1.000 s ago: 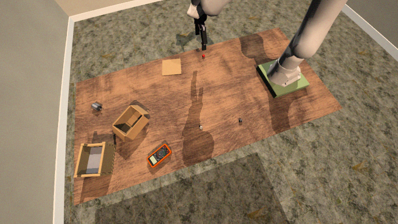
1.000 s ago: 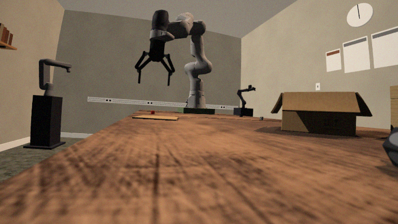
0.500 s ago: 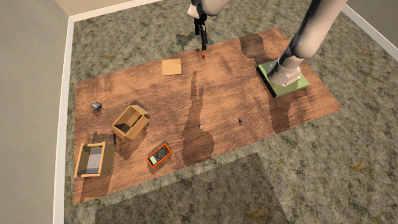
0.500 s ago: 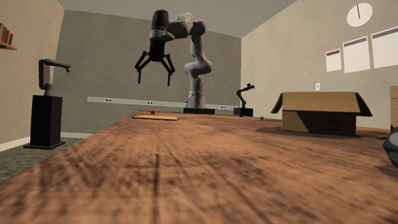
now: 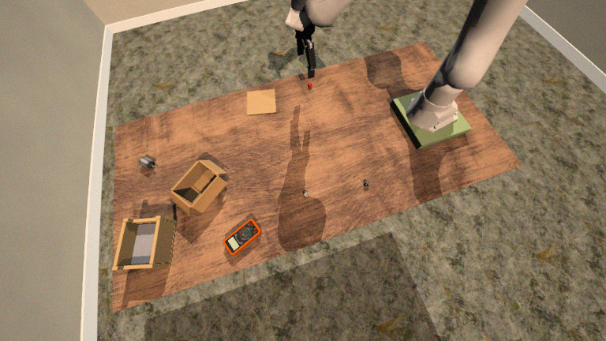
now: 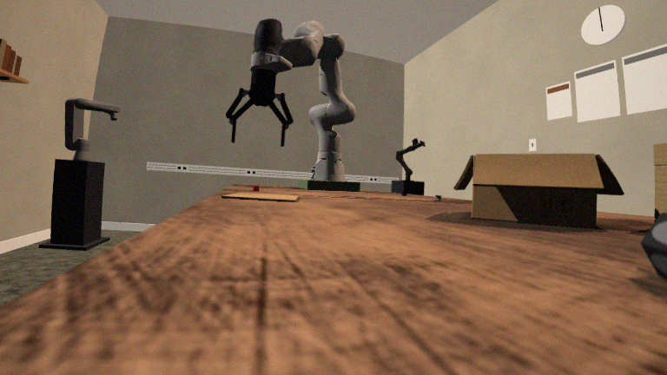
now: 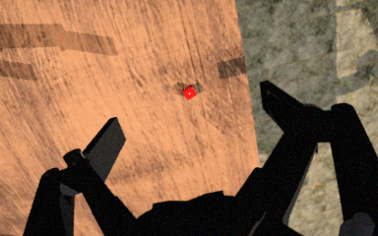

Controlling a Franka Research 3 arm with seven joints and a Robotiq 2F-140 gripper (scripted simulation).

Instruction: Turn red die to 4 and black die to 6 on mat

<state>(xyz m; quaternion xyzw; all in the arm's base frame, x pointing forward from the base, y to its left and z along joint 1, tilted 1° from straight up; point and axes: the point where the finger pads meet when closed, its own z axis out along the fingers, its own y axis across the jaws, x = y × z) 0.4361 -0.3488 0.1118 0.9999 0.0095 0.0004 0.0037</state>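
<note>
Right now the red die is 20 mm behind my hand and 140 mm below it. The rest, counted from my hand: tan mat 240 mm ahead, 20 mm to the left, 150 mm below; white die 160 mm ahead, 520 mm to the left, 140 mm below; black die 80 mm behind, 560 mm to the left, 140 mm below.
</note>
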